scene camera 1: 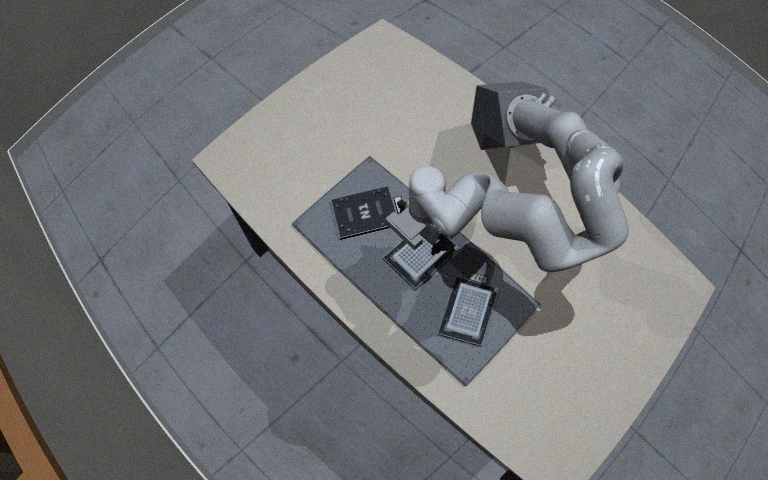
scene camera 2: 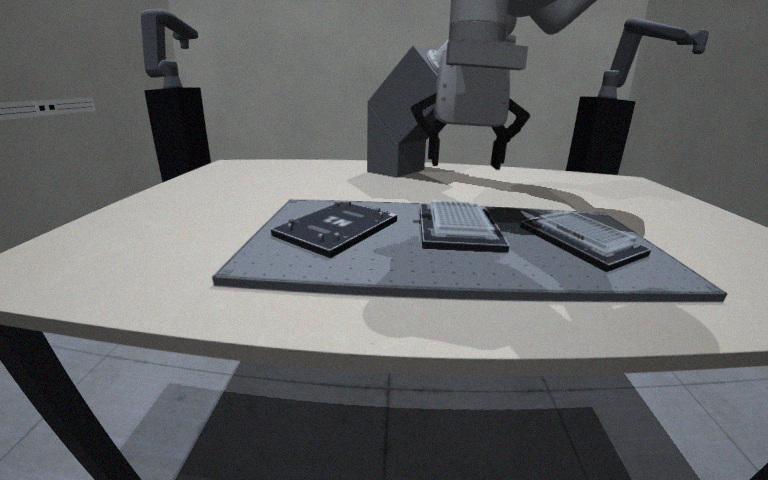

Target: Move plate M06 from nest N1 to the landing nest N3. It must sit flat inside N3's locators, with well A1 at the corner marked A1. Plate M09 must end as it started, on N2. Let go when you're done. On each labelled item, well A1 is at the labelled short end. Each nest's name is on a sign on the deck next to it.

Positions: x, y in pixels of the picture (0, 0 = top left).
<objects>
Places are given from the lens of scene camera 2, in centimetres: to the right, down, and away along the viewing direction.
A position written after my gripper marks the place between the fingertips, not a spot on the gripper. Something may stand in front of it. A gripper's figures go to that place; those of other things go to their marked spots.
my gripper (scene camera 2: 465, 166): 12, -11, 47
nest N3 (scene camera 2: 427, 221): 7, -3, 50
</objects>
